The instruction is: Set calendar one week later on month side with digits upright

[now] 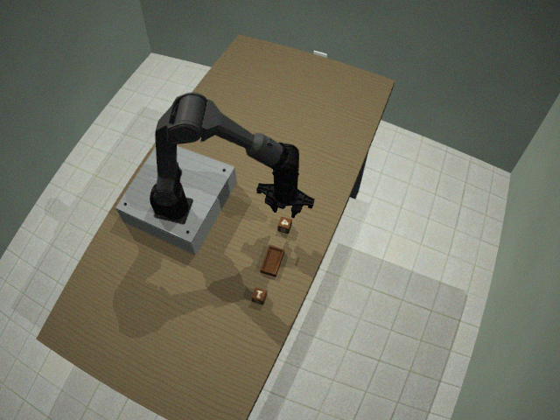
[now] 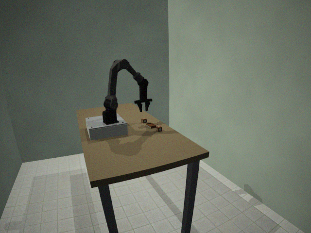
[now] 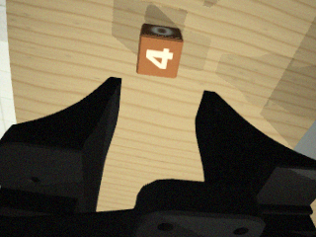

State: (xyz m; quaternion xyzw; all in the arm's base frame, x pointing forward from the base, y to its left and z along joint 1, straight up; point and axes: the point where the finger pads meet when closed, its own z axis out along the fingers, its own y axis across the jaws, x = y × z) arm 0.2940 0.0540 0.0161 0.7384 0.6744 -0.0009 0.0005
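Now: hand 8 cm above the cube. Round my hand: brown tray 11 cm to the right, 9 cm below, 1 cm behind.
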